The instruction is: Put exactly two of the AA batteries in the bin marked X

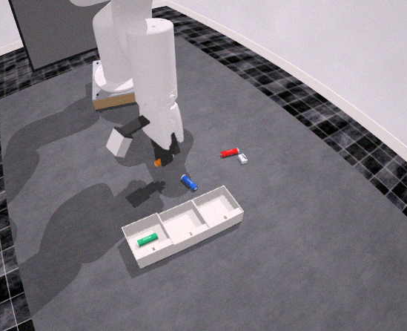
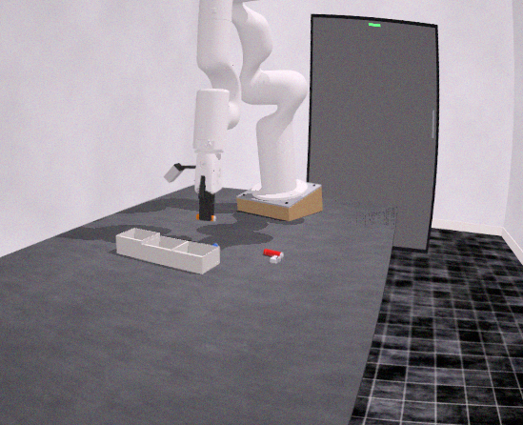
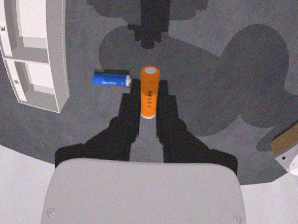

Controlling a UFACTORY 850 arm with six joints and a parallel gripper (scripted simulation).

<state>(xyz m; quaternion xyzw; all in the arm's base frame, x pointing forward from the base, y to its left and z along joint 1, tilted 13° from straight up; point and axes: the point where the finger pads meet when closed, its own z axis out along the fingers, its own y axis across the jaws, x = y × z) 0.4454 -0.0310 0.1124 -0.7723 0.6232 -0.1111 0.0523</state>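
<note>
Right now my hand is 150 mm short of the green AA battery, 120 mm to the left of it and 70 mm above it. Round my hand: blue battery: 80 mm below, 40 mm to the left, 40 mm ahead; orange AA battery: 20 mm below; white three-compartment tray: 150 mm ahead, 60 mm below, 30 mm to the right.
</note>
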